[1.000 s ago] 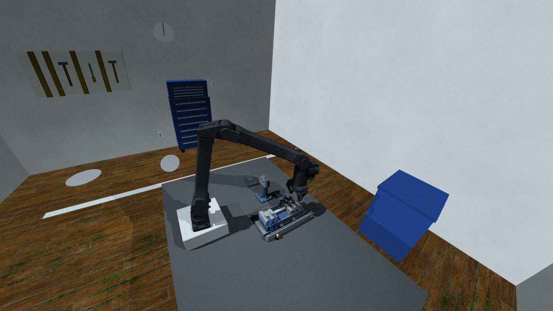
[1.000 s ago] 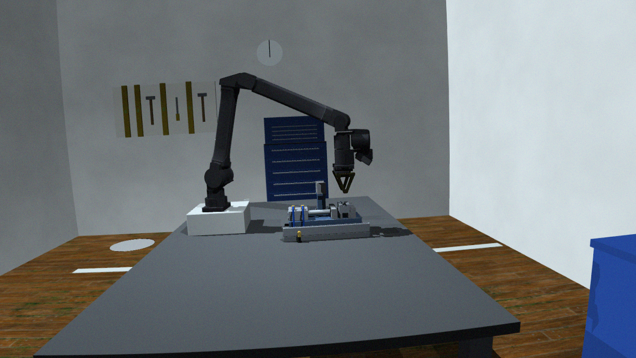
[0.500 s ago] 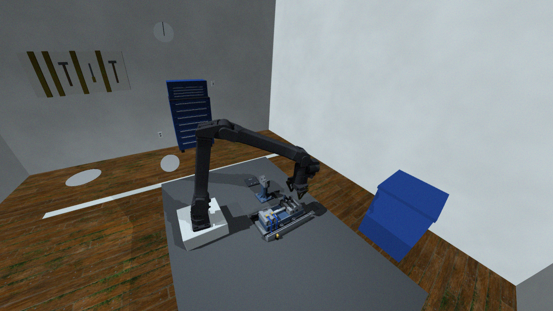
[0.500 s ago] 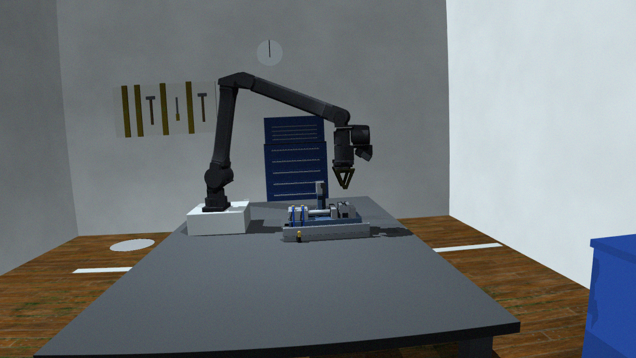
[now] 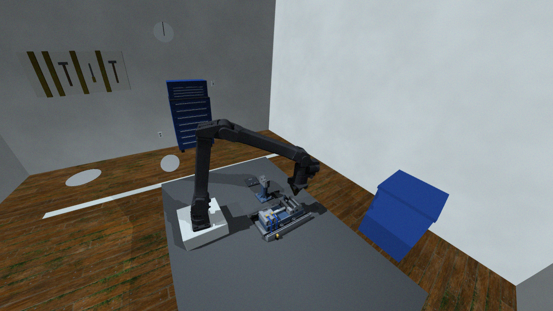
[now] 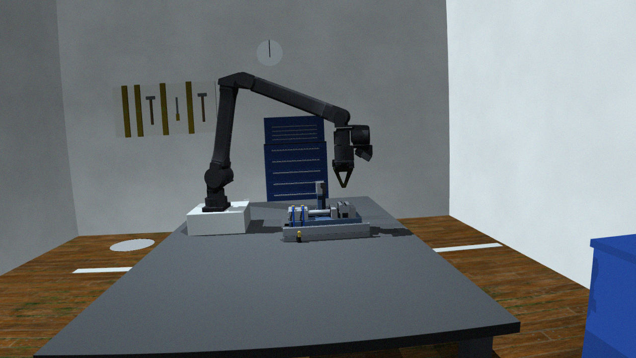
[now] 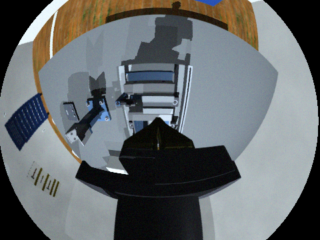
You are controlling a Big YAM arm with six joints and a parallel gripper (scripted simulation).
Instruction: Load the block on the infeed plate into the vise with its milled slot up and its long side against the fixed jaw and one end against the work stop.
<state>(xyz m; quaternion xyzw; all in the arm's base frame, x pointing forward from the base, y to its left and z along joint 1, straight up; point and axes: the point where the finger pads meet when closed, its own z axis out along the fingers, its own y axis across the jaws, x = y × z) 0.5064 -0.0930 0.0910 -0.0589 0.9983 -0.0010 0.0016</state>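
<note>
My hand is 7 cm above the part. From my hand the other things lie so: air cylinder 17 cm behind, 10 cm below; vise 8 cm behind, 1 cm to the left, 13 cm below.
</note>
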